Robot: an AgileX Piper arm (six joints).
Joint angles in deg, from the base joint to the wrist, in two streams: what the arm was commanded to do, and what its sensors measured. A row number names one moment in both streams.
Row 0, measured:
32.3 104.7 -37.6 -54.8 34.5 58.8
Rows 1 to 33, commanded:
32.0 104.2 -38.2 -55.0 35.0 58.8
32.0 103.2 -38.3 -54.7 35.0 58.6
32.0 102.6 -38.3 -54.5 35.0 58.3
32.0 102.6 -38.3 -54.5 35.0 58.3
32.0 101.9 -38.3 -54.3 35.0 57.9
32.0 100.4 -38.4 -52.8 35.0 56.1
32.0 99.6 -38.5 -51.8 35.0 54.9
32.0 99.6 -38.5 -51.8 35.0 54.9
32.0 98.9 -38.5 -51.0 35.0 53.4
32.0 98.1 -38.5 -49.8 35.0 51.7
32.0 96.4 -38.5 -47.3 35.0 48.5
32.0 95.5 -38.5 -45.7 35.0 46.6
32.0 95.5 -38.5 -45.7 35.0 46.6
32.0 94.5 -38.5 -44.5 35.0 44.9
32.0 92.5 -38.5 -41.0 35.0 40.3
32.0 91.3 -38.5 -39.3 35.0 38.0
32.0 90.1 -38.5 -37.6 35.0 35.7
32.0 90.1 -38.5 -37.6 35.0 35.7
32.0 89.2 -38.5 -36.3 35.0 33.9
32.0 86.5 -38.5 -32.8 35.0 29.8
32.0 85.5 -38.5 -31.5 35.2 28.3
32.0 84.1 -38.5 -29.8 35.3 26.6
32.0 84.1 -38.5 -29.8 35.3 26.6
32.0 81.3 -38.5 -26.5 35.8 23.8
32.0 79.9 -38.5 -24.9 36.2 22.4
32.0 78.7 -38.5 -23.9 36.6 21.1
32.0 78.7 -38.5 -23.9 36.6 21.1
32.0 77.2 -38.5 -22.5 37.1 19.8
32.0 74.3 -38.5 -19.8 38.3 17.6
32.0 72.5 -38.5 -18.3 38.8 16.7
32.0 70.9 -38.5 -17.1 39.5 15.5
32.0 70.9 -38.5 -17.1 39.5 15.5
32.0 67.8 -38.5 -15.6 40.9 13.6
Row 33, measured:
32.3 71.4 -38.2 -18.2 38.6 16.9
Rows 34 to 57, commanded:
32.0 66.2 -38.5 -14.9 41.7 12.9
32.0 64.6 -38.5 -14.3 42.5 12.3
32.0 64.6 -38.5 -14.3 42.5 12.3
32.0 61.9 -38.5 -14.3 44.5 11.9
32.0 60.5 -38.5 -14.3 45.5 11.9
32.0 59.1 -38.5 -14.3 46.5 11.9
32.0 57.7 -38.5 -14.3 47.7 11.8
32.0 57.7 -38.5 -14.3 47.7 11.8
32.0 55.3 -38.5 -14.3 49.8 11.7
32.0 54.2 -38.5 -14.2 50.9 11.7
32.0 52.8 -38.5 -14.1 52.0 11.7
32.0 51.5 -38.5 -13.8 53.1 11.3
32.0 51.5 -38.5 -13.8 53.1 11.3
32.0 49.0 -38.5 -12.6 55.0 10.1
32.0 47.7 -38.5 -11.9 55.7 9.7
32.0 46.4 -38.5 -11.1 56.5 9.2
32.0 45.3 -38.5 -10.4 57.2 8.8
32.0 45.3 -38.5 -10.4 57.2 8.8
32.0 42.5 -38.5 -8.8 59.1 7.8
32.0 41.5 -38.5 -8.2 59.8 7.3
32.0 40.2 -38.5 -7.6 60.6 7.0
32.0 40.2 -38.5 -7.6 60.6 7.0
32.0 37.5 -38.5 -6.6 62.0 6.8
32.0 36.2 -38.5 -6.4 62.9 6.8
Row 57, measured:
32.3 39.3 -38.2 -7.6 60.3 7.8
